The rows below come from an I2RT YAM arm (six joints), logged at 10 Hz.
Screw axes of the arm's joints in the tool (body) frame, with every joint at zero. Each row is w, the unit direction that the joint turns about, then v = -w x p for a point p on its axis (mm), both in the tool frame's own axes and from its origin. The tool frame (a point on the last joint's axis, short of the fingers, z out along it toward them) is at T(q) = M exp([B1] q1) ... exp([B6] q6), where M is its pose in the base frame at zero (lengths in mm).
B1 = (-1, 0, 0, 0, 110.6, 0)
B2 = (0, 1, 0, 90.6, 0, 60)
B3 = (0, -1, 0, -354.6, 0, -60)
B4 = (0, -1, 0, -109.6, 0, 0)
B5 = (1, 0, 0, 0, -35.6, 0)
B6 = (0, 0, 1, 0, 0, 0)
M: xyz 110.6 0 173.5 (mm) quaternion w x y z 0.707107 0 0.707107 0
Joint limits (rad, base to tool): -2.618..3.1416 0..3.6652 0..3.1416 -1.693..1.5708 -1.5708..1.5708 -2.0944..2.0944
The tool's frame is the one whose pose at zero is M.
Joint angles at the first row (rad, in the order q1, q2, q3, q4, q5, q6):
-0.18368, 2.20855, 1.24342, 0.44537, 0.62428, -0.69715
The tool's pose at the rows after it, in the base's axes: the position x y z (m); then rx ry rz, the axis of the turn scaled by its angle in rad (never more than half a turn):
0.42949 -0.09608 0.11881 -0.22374 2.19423 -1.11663
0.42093 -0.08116 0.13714 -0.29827 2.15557 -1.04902
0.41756 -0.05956 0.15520 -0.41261 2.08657 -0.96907
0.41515 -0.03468 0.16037 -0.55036 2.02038 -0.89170
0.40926 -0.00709 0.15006 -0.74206 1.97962 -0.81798
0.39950 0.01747 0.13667 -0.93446 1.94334 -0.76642
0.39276 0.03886 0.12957 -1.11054 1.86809 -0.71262
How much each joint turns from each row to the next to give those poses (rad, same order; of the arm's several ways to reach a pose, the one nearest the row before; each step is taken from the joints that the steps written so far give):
0.00724, -0.07819, -0.07438, -0.00648, -0.05454, -0.01793
0.02634, -0.08163, -0.04997, -0.00839, -0.06217, -0.01563
0.04347, -0.06602, -0.02900, 0.00380, -0.07937, -0.03510
0.05266, -0.03015, -0.02900, 0.02289, -0.07743, -0.04540
0.06025, -0.00264, -0.04156, 0.01296, -0.07592, -0.07096
0.05684, 0.00036, -0.04620, 0.00232, -0.05494, -0.08126
0.04923, 0.00039, -0.02591, 0.00532, -0.06713, -0.08505

